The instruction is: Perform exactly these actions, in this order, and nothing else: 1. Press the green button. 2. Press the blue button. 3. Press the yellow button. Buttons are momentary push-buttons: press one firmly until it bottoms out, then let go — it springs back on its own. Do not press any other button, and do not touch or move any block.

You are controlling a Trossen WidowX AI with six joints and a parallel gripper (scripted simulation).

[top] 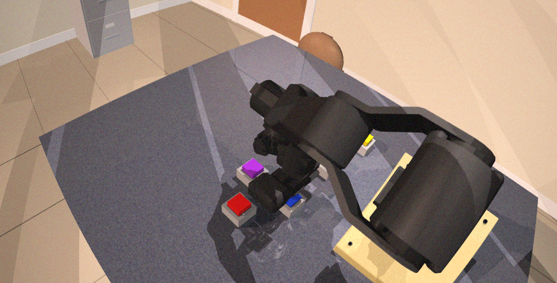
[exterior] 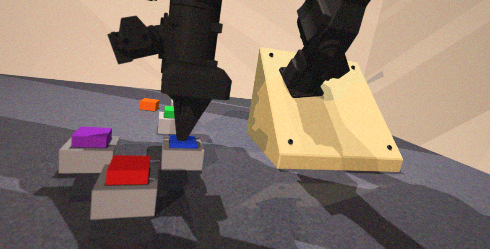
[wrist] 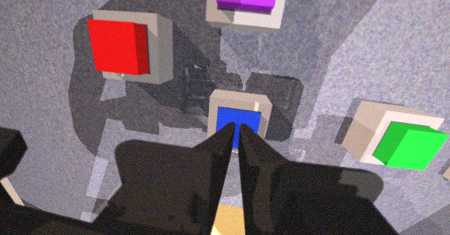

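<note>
Now: the blue button right at my gripper tip. From my gripper tip the other things lie so: purple button: 10 cm ahead, 1 cm to the right; then green button: 13 cm to the right, 1 cm behind; then red button: 8 cm to the left, 6 cm ahead.
</note>
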